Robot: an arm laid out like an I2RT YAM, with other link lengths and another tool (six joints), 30 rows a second.
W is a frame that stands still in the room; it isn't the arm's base.
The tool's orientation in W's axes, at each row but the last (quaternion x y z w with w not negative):
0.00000 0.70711 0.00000 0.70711
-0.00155 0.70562 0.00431 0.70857
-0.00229 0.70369 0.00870 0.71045
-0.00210 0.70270 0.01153 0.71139
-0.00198 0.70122 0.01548 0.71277
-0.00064 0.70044 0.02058 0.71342
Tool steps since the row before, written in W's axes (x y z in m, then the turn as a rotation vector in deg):
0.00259 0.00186 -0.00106 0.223 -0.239 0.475
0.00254 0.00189 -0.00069 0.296 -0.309 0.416
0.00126 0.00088 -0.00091 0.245 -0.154 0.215
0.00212 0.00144 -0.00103 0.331 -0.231 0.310
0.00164 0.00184 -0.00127 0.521 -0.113 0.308
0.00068 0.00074 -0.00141 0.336 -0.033 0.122
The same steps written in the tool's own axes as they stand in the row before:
0.00106 0.00186 0.00259 -0.475 -0.239 0.223
0.00071 0.00187 0.00255 -0.416 -0.310 0.295
0.00093 0.00085 0.00126 -0.214 -0.156 0.245
0.00107 0.00138 0.00213 -0.309 -0.233 0.330
0.00133 0.00177 0.00166 -0.302 -0.120 0.523
0.00144 0.00068 0.00068 -0.117 -0.040 0.337

